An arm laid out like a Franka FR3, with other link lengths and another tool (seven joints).
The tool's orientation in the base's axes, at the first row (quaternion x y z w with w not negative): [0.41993, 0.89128, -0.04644, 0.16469]
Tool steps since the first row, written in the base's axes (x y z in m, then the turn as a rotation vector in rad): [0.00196, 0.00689, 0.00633, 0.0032, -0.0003, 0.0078]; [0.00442, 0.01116, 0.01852, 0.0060, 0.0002, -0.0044]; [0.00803, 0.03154, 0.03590, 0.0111, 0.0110, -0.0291]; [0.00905, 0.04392, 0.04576, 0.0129, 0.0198, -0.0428]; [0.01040, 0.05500, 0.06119, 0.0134, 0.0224, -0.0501]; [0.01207, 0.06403, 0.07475, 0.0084, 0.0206, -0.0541]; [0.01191, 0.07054, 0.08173, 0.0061, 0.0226, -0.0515]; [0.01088, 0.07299, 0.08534, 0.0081, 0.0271, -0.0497]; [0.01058, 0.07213, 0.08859, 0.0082, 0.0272, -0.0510]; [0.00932, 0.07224, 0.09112, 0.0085, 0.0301, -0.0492]
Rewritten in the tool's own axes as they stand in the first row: [0.00178, 0.00628, -0.00698, -0.0047, 0.0027, -0.0065]; [-0.00060, 0.01158, -0.01878, -0.0019, 0.0045, 0.0056]; [0.00643, 0.02841, -0.03873, 0.0112, 0.0139, 0.0278]; [0.01162, 0.03769, -0.05049, 0.0211, 0.0202, 0.0392]; [0.01381, 0.04671, -0.06712, 0.0251, 0.0219, 0.0456]; [0.01493, 0.05454, -0.08146, 0.0281, 0.0167, 0.0485]; [0.01748, 0.05899, -0.08951, 0.0301, 0.0163, 0.0450]; [0.01869, 0.05998, -0.09371, 0.0316, 0.0209, 0.0429]; [0.01715, 0.05938, -0.09666, 0.0320, 0.0209, 0.0441]; [0.01714, 0.05863, -0.09938, 0.0334, 0.0231, 0.0418]
